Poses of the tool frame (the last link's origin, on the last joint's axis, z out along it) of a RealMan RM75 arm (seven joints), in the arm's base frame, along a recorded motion.
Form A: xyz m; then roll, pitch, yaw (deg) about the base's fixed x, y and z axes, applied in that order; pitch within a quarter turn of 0, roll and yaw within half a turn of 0.
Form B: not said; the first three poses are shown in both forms.
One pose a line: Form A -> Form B
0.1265 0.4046 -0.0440 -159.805 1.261 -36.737 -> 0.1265 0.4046 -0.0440 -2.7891 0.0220 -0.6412
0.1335 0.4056 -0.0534 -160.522 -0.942 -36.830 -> 0.1335 0.4056 -0.0534 -2.8016 -0.0164 -0.6428
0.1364 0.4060 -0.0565 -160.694 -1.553 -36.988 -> 0.1364 0.4060 -0.0565 -2.8046 -0.0271 -0.6456
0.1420 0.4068 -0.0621 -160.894 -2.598 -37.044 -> 0.1420 0.4068 -0.0621 -2.8081 -0.0453 -0.6465
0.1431 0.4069 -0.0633 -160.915 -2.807 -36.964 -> 0.1431 0.4069 -0.0633 -2.8085 -0.0490 -0.6451
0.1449 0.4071 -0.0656 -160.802 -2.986 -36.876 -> 0.1449 0.4071 -0.0656 -2.8065 -0.0521 -0.6436
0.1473 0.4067 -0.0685 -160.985 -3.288 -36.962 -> 0.1473 0.4067 -0.0685 -2.8097 -0.0574 -0.6451
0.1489 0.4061 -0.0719 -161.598 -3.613 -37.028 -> 0.1489 0.4061 -0.0719 -2.8204 -0.0631 -0.6463
